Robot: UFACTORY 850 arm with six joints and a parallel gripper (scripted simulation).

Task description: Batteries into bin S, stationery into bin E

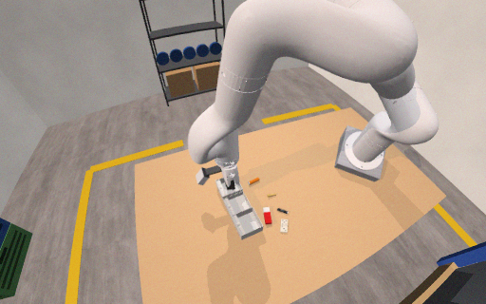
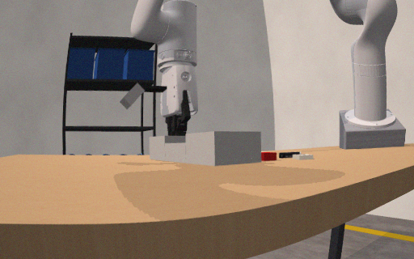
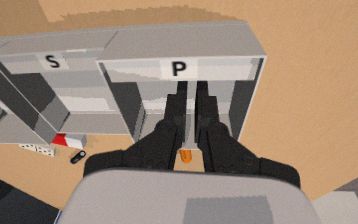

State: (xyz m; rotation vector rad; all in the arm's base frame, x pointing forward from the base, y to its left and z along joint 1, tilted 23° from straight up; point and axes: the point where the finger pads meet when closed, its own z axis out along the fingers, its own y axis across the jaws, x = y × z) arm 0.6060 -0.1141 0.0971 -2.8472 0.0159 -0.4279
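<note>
The bin is 90 mm to the left of my hand and 10 mm below it. The rest, counted from my hand: brass bolt 140 mm behind, 90 mm to the left, 30 mm below; then eraser 160 mm to the left, 100 mm behind, 30 mm below; then orange battery 100 mm behind, 30 mm below.
</note>
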